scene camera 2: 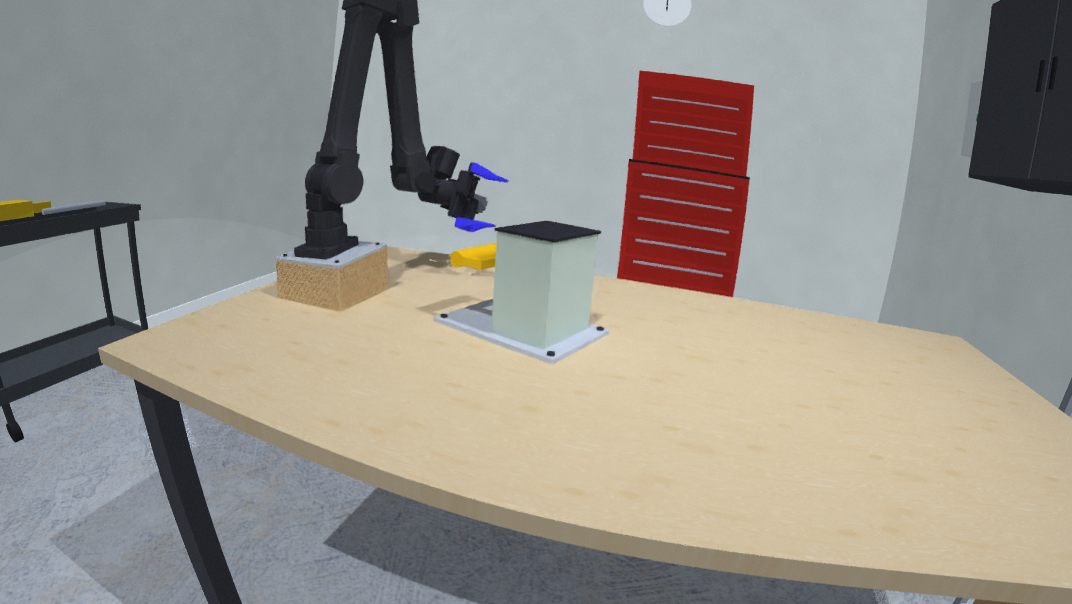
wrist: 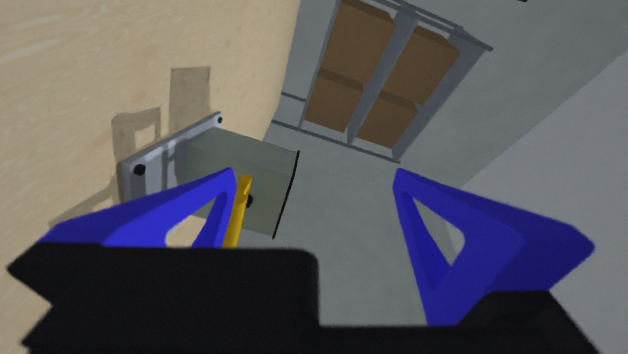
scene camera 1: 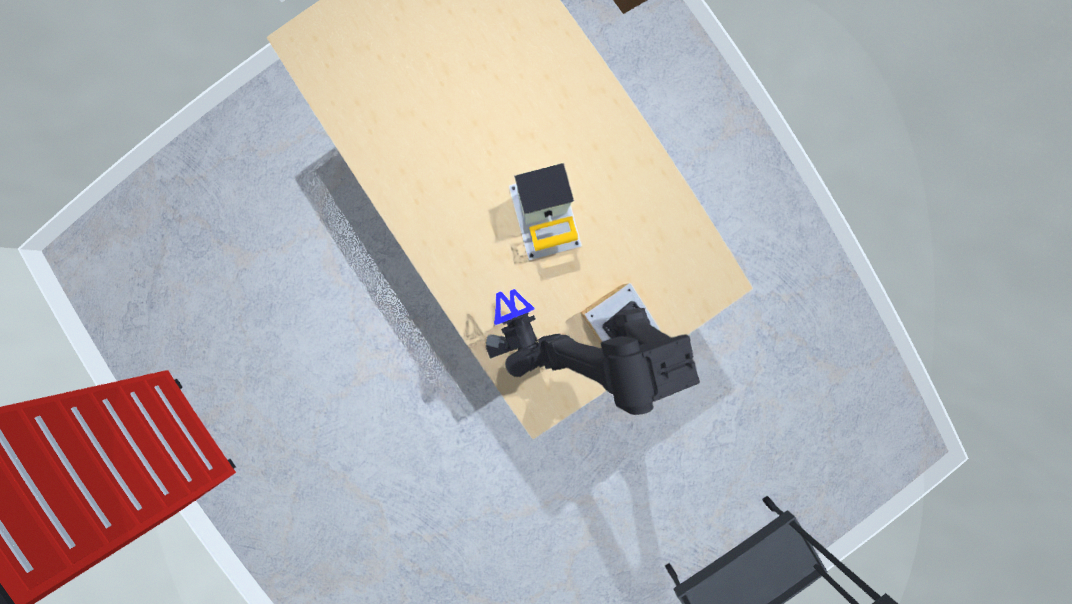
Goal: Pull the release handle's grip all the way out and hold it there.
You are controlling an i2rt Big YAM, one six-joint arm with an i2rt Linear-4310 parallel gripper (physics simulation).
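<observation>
The release handle's yellow grip (scene camera 1: 555,243) (scene camera 2: 474,257) (wrist: 241,205) is a rectangular loop. It stands close in front of a pale green housing (scene camera 2: 525,288) (wrist: 260,165) with a black top (scene camera 1: 543,187), above the grey base plate (scene camera 2: 465,322) (wrist: 157,160). A dark opening shows in the housing face behind the grip. My gripper (scene camera 1: 507,292) (scene camera 2: 501,202) (wrist: 314,177) is open and empty, its blue fingers wide apart. It hangs above the table, on the robot-base side of the grip and apart from it, higher than the grip. In the wrist view the left finger partly hides the grip.
The arm's base stands on a wooden block (scene camera 2: 330,281) at the end of the table (scene camera 1: 450,112) (scene camera 2: 675,420). Farther off are a red drawer cabinet (scene camera 1: 112,457) (scene camera 2: 686,225), a black cart (scene camera 1: 757,570) (scene camera 2: 75,221) and a shelf rack (wrist: 382,75) with brown boxes.
</observation>
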